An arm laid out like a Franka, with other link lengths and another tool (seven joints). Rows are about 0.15 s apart.
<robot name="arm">
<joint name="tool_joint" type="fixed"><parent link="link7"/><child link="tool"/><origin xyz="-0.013 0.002 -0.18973" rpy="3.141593 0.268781 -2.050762"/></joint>
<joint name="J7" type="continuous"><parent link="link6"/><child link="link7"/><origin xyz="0.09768 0 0"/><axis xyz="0 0 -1"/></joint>
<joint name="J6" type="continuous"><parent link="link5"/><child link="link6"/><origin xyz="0 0 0"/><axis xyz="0 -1 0"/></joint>
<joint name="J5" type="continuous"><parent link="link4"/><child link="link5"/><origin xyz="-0.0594 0 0.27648"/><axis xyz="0 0 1"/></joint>
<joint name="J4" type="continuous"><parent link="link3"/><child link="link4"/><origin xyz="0.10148 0 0"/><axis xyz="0 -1 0"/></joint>
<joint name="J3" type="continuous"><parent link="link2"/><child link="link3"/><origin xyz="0 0 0.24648"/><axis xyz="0 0 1"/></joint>
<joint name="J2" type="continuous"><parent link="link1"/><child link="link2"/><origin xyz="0 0 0"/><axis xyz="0 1 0"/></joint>
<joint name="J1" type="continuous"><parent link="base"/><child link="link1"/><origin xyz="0 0 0.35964"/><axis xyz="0 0 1"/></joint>
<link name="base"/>
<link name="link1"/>
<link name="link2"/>
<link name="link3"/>
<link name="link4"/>
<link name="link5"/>
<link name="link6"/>
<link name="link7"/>
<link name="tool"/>
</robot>
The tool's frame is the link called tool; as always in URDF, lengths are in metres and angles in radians. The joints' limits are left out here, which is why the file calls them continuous.
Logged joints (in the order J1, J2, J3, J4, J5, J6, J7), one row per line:
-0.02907, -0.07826, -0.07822, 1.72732, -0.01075, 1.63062, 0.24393
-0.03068, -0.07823, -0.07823, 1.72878, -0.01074, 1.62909, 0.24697
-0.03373, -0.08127, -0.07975, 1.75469, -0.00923, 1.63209, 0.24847
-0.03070, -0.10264, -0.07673, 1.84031, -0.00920, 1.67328, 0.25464
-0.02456, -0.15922, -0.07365, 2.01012, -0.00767, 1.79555, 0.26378
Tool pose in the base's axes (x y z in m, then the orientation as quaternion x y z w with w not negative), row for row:
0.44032, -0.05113, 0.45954, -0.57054, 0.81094, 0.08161, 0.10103
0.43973, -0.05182, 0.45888, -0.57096, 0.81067, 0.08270, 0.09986
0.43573, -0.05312, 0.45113, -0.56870, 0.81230, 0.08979, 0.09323
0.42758, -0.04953, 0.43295, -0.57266, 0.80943, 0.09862, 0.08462
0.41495, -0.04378, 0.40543, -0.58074, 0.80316, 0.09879, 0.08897
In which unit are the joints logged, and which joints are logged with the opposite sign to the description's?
The joints are logged in radians. Opposite sign: J4, J7.
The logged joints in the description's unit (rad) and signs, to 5 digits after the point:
-0.02907, -0.07826, -0.07822, -1.72732, -0.01075, 1.63062, -0.24393
-0.03068, -0.07823, -0.07823, -1.72878, -0.01074, 1.62909, -0.24697
-0.03373, -0.08127, -0.07975, -1.75469, -0.00923, 1.63209, -0.24847
-0.03070, -0.10264, -0.07673, -1.84031, -0.00920, 1.67328, -0.25464
-0.02456, -0.15922, -0.07365, -2.01012, -0.00767, 1.79555, -0.26378

